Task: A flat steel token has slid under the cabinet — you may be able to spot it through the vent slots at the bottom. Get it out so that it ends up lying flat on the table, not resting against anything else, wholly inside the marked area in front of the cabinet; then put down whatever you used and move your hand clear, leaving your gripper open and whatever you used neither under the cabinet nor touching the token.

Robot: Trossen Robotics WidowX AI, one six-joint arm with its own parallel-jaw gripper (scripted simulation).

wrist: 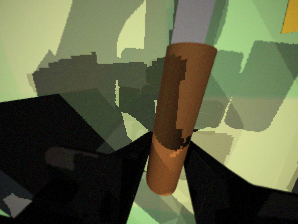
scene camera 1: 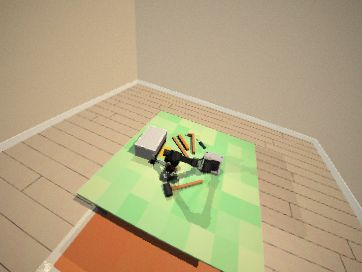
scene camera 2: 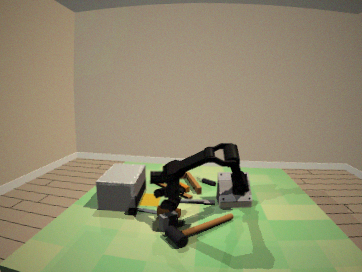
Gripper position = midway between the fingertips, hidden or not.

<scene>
I see my gripper (wrist: pixel 167 138) and a grey cabinet (scene camera 2: pixel 119 189).
The grey cabinet is seen too in scene camera 1 (scene camera 1: pixel 148 146).
</scene>
